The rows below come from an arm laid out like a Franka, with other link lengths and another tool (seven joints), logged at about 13 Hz.
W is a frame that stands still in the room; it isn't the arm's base.
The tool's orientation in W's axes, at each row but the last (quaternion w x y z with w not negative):
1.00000 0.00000 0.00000 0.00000
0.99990 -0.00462 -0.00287 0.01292
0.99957 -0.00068 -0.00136 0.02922
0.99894 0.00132 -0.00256 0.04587
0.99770 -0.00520 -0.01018 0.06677
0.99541 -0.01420 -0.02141 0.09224
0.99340 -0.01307 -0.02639 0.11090
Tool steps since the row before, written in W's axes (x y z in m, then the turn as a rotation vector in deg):
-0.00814 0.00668 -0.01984 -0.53 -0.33 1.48
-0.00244 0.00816 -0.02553 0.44 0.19 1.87
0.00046 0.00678 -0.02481 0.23 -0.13 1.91
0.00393 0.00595 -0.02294 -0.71 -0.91 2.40
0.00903 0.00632 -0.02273 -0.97 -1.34 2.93
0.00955 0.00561 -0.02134 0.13 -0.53 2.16
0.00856 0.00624 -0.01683 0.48 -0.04 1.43
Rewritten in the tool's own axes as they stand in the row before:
-0.00814 0.00668 -0.01984 -0.53 -0.33 1.48
-0.00237 0.00846 -0.02544 0.46 0.16 1.87
0.00079 0.00678 -0.02480 0.23 -0.15 1.91
0.00434 0.00551 -0.02298 -0.78 -0.84 2.41
0.00934 0.00533 -0.02286 -1.08 -1.23 2.94
0.00956 0.00445 -0.02161 0.12 -0.61 2.14
0.00888 0.00474 -0.01715 0.53 -0.19 1.40

